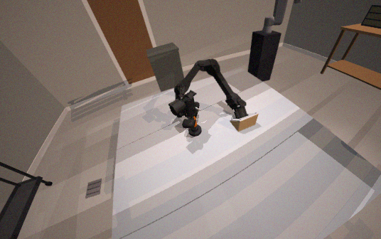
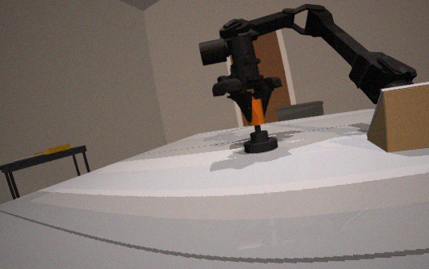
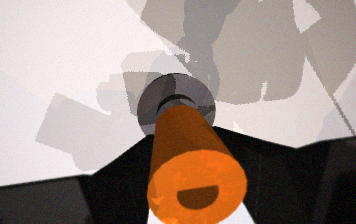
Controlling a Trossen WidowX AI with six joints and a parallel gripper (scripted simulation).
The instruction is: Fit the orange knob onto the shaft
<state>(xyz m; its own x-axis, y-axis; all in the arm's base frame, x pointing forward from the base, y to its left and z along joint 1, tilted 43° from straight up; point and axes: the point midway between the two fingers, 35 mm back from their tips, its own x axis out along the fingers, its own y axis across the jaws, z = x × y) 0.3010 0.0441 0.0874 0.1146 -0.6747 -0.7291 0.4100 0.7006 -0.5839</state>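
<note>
My gripper tip is 2 cm below the orange knob. Round my gripper tip: round pedestal: 4 cm below.
</note>
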